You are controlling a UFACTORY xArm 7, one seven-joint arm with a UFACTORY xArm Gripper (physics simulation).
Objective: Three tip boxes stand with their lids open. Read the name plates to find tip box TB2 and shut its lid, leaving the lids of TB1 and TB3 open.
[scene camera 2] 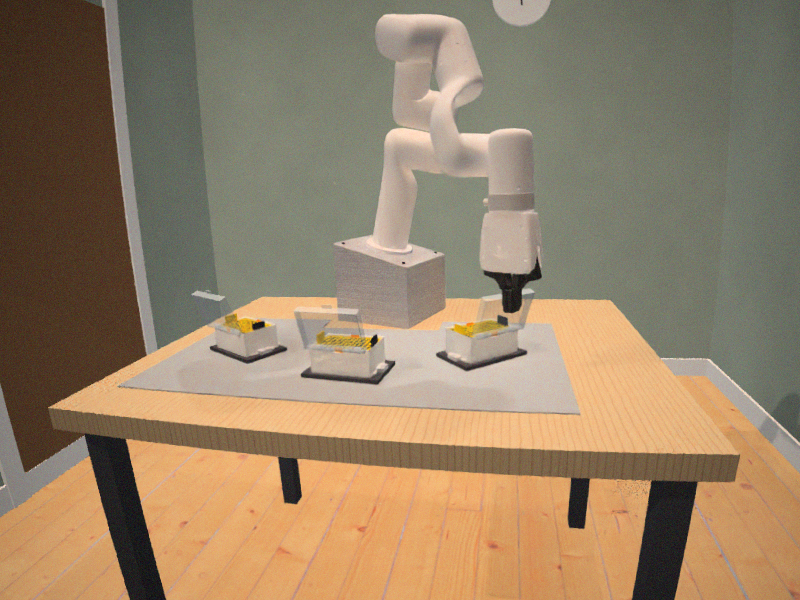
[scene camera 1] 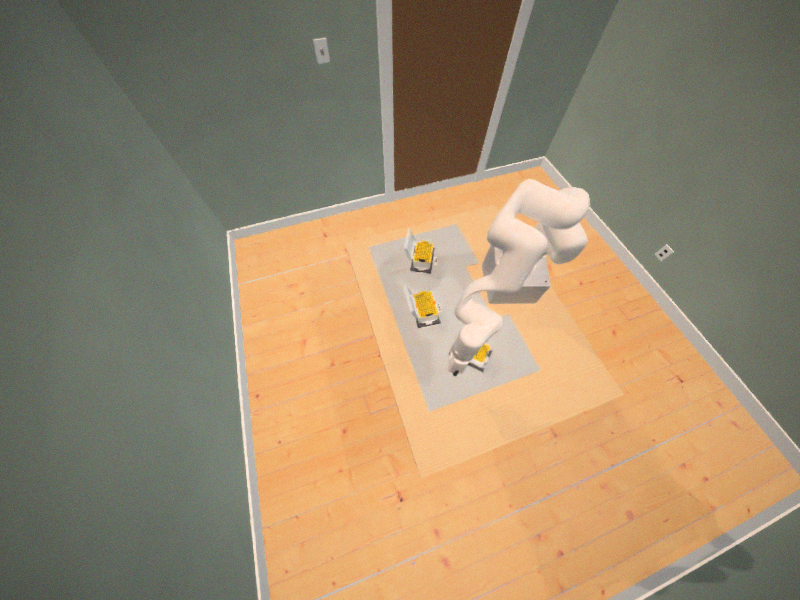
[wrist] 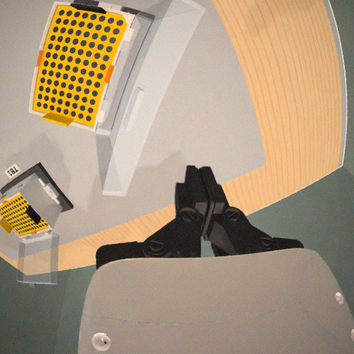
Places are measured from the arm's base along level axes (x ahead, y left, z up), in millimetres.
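Where they show: gripper, fingertip midpoint: (scene camera 2: 511, 311); arm's base, origin of the base link: (scene camera 2: 388, 248).
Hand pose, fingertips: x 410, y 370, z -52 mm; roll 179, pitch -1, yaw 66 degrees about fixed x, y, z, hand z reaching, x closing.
Each offset is from my fingertips to the top centre of the thing. "*": to the spot under its first point. Level surfaces: height alone.
Tip box TB2 {128 mm back, 81 mm right, 63 mm down} (scene camera 1: 482, 354) (scene camera 2: 481, 345) (wrist: 80, 65) holds a yellow tip rack; its name plate is not visible. Its clear lid {* 31 mm back, 38 mm right, 0 mm up} (scene camera 2: 492, 306) (wrist: 134, 110) stands open and is hidden by the arm in scene camera 1. TB1 (scene camera 1: 425, 306) (scene camera 2: 341, 359) (wrist: 25, 215) is the middle box, its plate (wrist: 12, 170) readable in the wrist view, its lid (wrist: 37, 260) open. The third box, TB3 {51 mm back, 583 mm right, 63 mm down} (scene camera 1: 423, 255) (scene camera 2: 245, 339), has its lid {* 42 mm ahead, 610 mm right, 13 mm up} (scene camera 2: 208, 297) open; its plate is unreadable. My gripper (scene camera 1: 455, 372) (scene camera 2: 511, 310) (wrist: 194, 182) is shut and empty, on the outer side of TB2's lid; contact is not visible.
The boxes stand on a grey mat {129 mm down} (scene camera 1: 452, 390) (scene camera 2: 413, 397) (wrist: 215, 115) on the wooden table {132 mm down} (scene camera 1: 516, 410) (scene camera 2: 646, 419) (wrist: 285, 95). The robot's base block (scene camera 1: 516, 293) (scene camera 2: 371, 284) stands behind the mat.
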